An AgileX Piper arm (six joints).
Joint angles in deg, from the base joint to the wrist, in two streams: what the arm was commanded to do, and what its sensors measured. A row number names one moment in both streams.
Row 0, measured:
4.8 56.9 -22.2 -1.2 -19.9 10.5
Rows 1 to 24, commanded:
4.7 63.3 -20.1 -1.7 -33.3 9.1
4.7 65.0 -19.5 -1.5 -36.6 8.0
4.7 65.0 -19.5 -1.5 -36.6 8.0
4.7 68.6 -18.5 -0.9 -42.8 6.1
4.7 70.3 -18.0 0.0 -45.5 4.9
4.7 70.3 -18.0 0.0 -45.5 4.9
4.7 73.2 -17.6 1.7 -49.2 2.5
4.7 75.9 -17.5 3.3 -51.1 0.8
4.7 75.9 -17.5 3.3 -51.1 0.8
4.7 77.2 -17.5 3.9 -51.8 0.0
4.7 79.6 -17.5 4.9 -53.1 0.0
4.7 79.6 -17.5 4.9 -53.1 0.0
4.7 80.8 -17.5 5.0 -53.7 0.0
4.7 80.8 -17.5 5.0 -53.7 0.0
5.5 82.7 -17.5 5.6 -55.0 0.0
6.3 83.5 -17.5 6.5 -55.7 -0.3
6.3 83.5 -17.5 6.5 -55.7 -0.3
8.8 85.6 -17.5 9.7 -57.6 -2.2
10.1 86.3 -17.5 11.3 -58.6 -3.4
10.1 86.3 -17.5 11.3 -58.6 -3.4
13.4 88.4 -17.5 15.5 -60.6 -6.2
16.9 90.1 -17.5 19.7 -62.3 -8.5
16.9 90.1 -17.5 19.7 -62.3 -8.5
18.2 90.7 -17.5 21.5 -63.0 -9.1
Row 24, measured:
14.8 89.3 -17.4 16.7 -59.8 -5.9
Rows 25 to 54, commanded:
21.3 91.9 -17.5 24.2 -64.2 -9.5
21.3 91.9 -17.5 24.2 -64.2 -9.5
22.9 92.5 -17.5 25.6 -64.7 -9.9
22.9 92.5 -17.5 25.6 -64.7 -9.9
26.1 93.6 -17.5 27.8 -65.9 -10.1
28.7 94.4 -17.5 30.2 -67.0 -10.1
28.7 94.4 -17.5 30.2 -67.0 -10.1
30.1 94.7 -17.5 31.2 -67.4 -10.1
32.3 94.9 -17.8 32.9 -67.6 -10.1
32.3 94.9 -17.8 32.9 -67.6 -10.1
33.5 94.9 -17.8 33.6 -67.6 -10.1
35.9 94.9 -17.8 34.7 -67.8 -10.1
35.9 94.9 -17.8 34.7 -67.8 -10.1
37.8 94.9 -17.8 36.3 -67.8 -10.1
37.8 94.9 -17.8 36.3 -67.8 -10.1
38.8 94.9 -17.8 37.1 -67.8 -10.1
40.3 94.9 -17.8 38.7 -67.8 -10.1
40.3 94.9 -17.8 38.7 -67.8 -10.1
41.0 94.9 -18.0 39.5 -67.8 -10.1
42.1 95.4 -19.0 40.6 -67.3 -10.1
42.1 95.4 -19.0 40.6 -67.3 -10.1
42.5 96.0 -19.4 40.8 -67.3 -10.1
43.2 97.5 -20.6 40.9 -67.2 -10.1
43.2 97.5 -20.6 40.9 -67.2 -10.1
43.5 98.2 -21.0 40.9 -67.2 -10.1
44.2 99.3 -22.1 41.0 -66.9 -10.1
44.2 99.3 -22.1 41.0 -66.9 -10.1
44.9 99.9 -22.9 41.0 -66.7 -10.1
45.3 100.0 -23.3 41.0 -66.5 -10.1
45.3 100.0 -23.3 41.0 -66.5 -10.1
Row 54, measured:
44.4 99.6 -21.9 41.2 -66.7 -9.2
